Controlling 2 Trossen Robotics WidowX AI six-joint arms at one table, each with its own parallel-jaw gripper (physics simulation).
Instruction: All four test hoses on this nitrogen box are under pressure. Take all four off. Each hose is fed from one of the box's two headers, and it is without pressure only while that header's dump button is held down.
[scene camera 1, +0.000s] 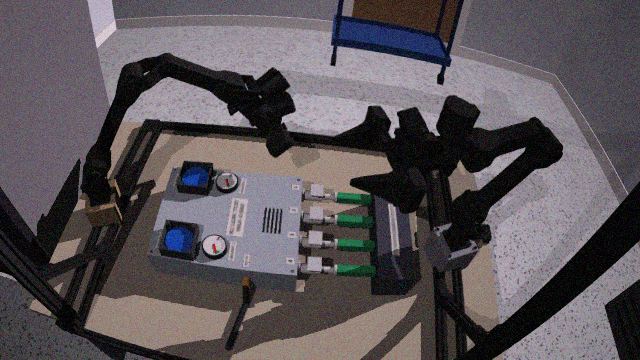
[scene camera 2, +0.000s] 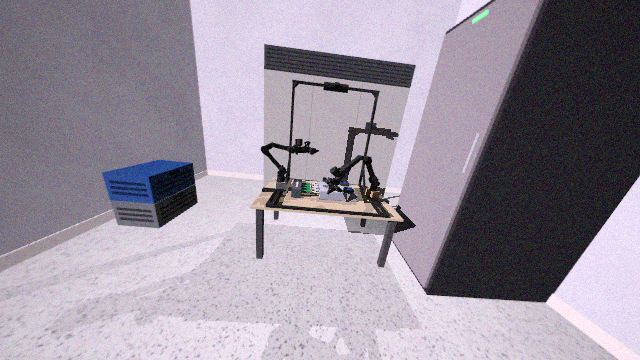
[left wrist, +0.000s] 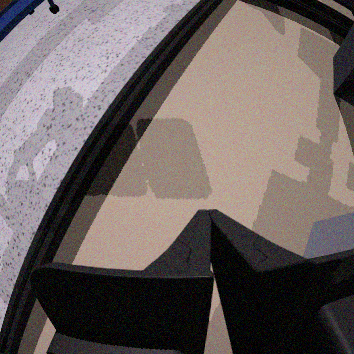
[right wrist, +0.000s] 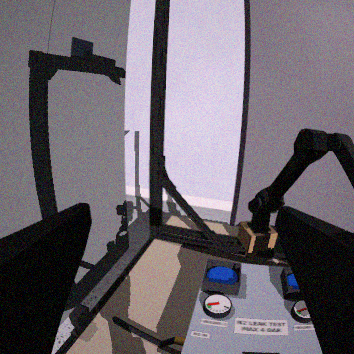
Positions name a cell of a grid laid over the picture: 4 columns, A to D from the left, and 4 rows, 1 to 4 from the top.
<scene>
My left gripper (scene camera 1: B2) is shut, holding nothing. My right gripper (scene camera 1: C2) is open and holds nothing. Further things: a grey nitrogen box (scene camera 1: B3) and a blue dump button (scene camera 1: B3).
My left gripper is seen too in the left wrist view (left wrist: C3). My right gripper also shows in the right wrist view (right wrist: C3). The grey nitrogen box shows as well in the right wrist view (right wrist: C4).
</scene>
